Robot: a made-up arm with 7 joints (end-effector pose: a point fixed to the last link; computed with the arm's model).
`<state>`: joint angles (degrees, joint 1 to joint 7).
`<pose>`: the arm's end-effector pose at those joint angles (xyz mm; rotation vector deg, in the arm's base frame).
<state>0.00 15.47 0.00 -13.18 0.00 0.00 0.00</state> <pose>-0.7 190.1 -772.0 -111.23 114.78 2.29</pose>
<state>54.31 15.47 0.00 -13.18 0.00 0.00 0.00</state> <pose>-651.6 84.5 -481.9 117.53 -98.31 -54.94</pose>
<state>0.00 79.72 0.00 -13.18 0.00 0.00 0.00</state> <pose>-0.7 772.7 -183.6 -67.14 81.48 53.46</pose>
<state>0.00 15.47 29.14 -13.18 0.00 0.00 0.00</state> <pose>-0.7 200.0 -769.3 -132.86 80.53 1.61</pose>
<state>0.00 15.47 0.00 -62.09 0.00 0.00 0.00</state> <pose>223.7 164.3 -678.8 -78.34 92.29 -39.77</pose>
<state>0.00 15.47 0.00 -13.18 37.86 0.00 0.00</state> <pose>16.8 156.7 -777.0 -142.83 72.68 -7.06</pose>
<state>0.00 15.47 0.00 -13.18 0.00 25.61 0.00</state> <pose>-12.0 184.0 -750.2 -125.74 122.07 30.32</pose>
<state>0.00 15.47 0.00 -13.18 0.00 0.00 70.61</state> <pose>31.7 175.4 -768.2 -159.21 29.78 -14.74</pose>
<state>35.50 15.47 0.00 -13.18 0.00 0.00 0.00</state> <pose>-463.3 144.8 -647.6 126.99 -114.65 -40.09</pose>
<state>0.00 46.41 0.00 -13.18 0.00 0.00 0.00</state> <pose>-0.7 554.7 -573.0 -91.01 100.50 29.99</pose>
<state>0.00 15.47 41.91 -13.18 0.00 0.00 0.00</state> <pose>-2.3 204.1 -768.2 -139.77 64.35 1.29</pose>
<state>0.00 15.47 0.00 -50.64 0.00 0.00 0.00</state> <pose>180.0 174.8 -716.8 -86.48 98.36 -31.17</pose>
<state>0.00 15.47 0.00 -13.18 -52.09 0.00 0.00</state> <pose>13.8 236.6 -755.6 -50.20 153.99 14.73</pose>
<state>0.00 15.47 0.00 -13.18 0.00 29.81 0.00</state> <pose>-12.8 183.0 -746.2 126.70 -121.76 -35.03</pose>
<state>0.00 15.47 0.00 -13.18 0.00 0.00 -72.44</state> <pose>1.3 225.1 -761.9 -22.44 162.08 19.08</pose>
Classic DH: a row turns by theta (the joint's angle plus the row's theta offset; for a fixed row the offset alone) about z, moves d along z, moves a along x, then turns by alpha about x. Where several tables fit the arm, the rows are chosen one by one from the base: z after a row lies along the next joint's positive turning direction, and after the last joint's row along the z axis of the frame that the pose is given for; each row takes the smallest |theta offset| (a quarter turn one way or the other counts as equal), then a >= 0, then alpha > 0; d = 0 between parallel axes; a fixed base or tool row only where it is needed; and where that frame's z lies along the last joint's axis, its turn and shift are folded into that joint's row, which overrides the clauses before.
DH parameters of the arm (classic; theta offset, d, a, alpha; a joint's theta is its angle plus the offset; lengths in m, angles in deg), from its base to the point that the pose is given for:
base (fixed): 0 -0.0017 -0.0252 -70
joint 1: 90 0.0079 0.0158 90
joint 2: 70 0.0047 -0.0263 -90
joint 3: -90 -0.483 0.0257 -90
joint 4: 0 0.0043 -0.0152 90
joint 5: 0 -0.2607 -0.0064 -90
joint 6: 0 0.0075 -0.0255 90
joint 7: 33.12 0 -0.0309 180
tool (fixed): 123.12 0.0252 0 0

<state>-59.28 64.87 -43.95 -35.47 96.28 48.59 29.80</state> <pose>564.2 415.6 -97.2 -147.42 48.06 -62.65</pose>
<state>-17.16 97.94 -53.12 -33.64 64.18 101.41 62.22</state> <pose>136.7 697.7 -49.6 -126.05 -35.43 74.79</pose>
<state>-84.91 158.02 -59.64 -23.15 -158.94 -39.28 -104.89</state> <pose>-446.8 569.4 313.9 -60.65 -69.65 4.79</pose>
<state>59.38 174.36 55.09 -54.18 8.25 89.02 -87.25</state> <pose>555.9 73.1 295.9 18.21 61.54 148.24</pose>
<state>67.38 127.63 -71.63 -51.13 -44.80 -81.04 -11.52</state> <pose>-61.8 742.5 156.1 -4.30 -88.35 25.42</pose>
